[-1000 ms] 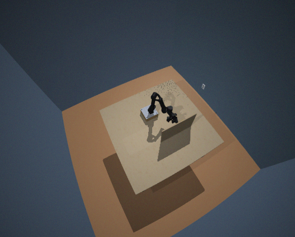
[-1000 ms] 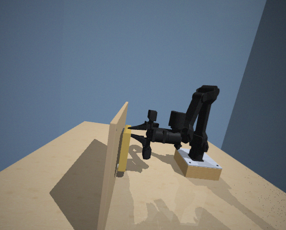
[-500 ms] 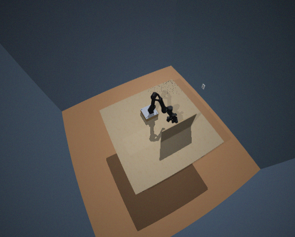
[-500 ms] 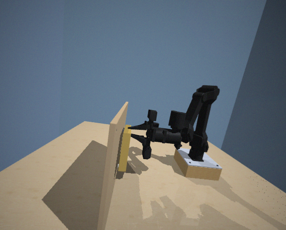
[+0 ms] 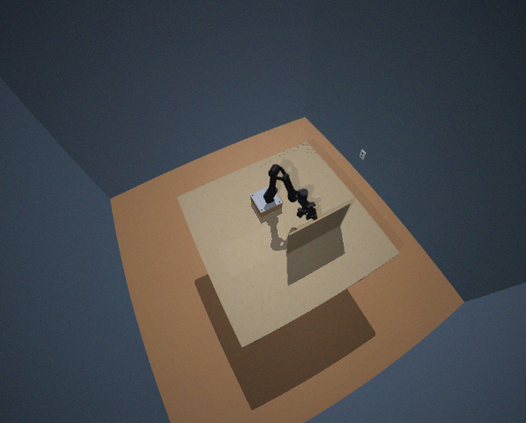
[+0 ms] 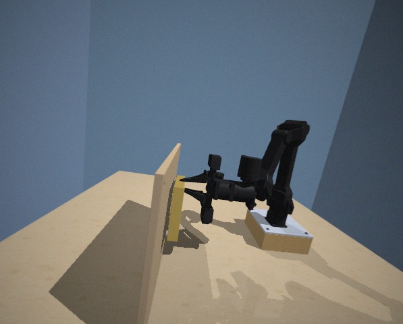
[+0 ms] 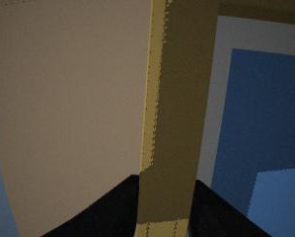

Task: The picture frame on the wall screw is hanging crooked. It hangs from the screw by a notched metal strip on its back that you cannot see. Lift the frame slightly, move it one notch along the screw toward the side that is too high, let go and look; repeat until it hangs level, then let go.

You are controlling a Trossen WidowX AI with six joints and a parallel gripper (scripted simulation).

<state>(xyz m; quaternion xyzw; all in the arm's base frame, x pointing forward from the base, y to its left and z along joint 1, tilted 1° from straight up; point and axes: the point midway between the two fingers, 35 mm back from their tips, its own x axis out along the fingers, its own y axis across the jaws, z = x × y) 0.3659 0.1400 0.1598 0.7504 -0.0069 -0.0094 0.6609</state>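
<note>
The picture frame lies 1 cm ahead of my gripper tip and 5 cm below it. From my gripper tip the other things lie so: wooden wall panel (2 cm ahead, 7 cm below).
</note>
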